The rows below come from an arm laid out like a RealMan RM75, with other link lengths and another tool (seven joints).
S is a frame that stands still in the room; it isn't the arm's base.
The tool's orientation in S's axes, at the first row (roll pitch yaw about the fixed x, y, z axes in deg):
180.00 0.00 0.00
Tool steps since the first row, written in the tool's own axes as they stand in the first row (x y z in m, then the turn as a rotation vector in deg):
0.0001 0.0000 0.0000 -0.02 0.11 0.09
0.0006 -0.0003 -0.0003 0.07 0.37 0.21
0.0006 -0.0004 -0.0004 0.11 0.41 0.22
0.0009 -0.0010 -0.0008 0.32 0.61 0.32
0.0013 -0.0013 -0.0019 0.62 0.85 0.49
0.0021 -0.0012 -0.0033 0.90 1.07 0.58
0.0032 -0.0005 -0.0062 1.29 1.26 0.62
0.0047 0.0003 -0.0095 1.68 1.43 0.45
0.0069 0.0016 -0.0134 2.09 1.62 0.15
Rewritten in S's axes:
0.0001 0.0000 0.0000 -0.02 -0.11 -0.09
0.0006 0.0003 0.0003 0.07 -0.37 -0.21
0.0006 0.0004 0.0004 0.11 -0.41 -0.22
0.0009 0.0010 0.0008 0.32 -0.61 -0.32
0.0013 0.0013 0.0019 0.62 -0.85 -0.49
0.0021 0.0012 0.0033 0.90 -1.07 -0.58
0.0032 0.0005 0.0062 1.29 -1.26 -0.62
0.0047 -0.0003 0.0095 1.68 -1.43 -0.45
0.0069 -0.0016 0.0134 2.09 -1.62 -0.15

